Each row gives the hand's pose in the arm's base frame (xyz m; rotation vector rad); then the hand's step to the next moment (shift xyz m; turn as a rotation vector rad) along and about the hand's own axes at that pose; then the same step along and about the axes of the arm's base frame.
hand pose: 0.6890 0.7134 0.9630 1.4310 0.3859 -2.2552
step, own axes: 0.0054 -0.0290 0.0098 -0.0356 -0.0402 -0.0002
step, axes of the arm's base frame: -0.0242 0.0195 -0.0007 -0.0069 0.0425 0.0321
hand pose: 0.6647 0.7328 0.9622 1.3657 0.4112 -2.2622
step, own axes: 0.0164 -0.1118 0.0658 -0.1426 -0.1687 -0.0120
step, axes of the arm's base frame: -0.1150 0.0597 0.0176 -0.0235 0.1819 0.1237
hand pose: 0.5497 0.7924 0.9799 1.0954 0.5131 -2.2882
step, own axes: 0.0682 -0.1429 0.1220 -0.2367 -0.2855 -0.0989
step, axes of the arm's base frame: -0.1958 0.0234 0.0329 0.0041 0.3494 0.1588
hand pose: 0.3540 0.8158 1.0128 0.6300 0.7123 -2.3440
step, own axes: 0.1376 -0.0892 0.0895 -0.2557 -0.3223 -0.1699
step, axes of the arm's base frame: -0.1790 -0.0508 0.0161 0.0116 0.4258 0.1293
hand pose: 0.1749 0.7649 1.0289 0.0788 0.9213 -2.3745
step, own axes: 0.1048 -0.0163 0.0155 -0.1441 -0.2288 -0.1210
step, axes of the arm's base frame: -0.0932 -0.0527 -0.0052 -0.0228 0.2838 0.0819
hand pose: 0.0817 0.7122 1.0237 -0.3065 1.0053 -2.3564
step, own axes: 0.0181 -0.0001 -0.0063 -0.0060 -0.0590 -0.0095
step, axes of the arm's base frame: -0.0175 -0.0066 -0.0044 -0.0226 0.0425 0.0360
